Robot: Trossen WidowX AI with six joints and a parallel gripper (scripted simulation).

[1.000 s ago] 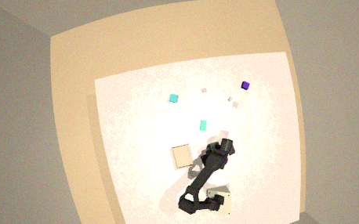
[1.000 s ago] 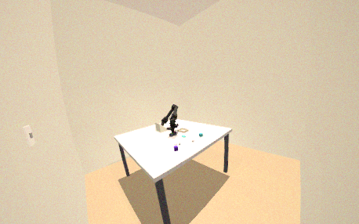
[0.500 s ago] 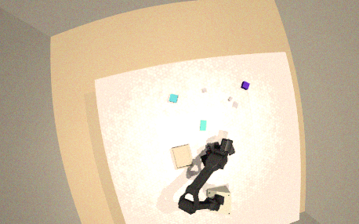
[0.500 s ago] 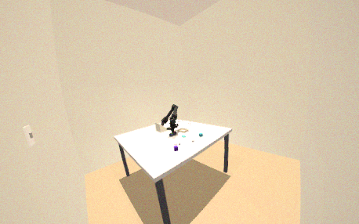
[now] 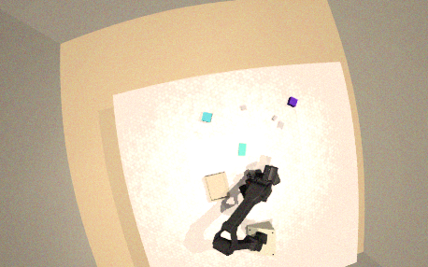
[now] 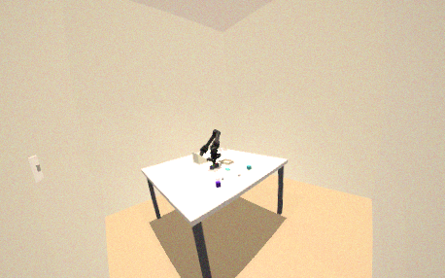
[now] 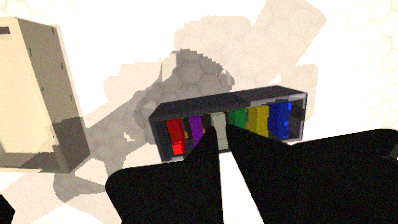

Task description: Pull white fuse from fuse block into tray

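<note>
Right now my gripper tip is 30 mm past the beige tray, 190 mm to the right of it and 30 mm above it. From my gripper tip the other things lie so: white fuse 10 mm below.
</note>
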